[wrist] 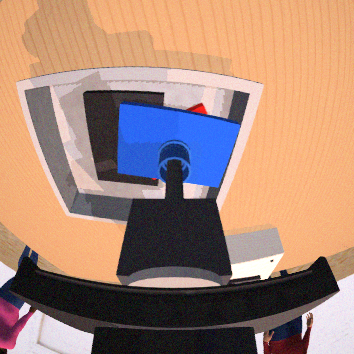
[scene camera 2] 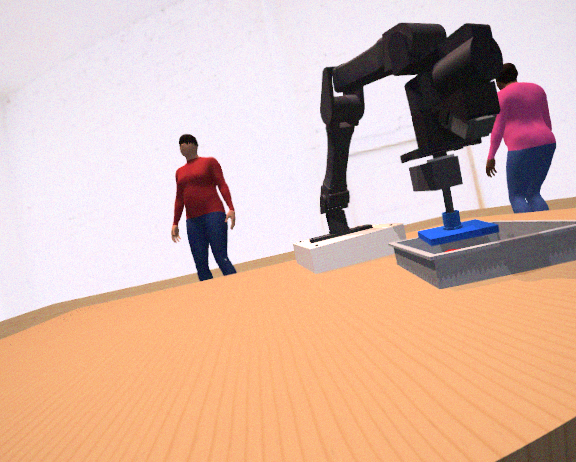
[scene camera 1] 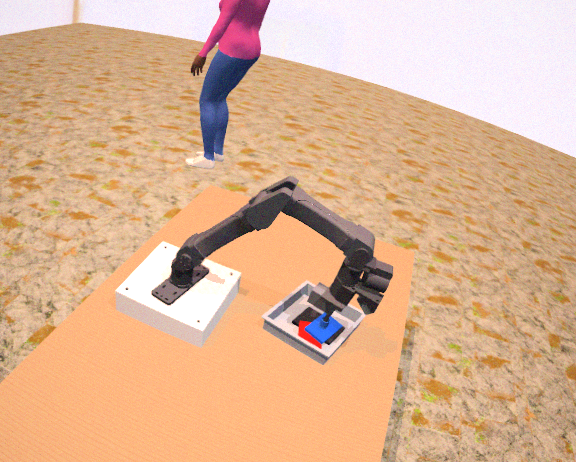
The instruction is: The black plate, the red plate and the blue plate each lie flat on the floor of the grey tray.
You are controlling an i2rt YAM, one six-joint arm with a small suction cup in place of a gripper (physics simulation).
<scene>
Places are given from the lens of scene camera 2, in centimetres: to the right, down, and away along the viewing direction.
my suction cup (scene camera 2: 451, 221): 26, -2, 37
blue plate (scene camera 2: 472, 228): 28, 0, 35
</scene>
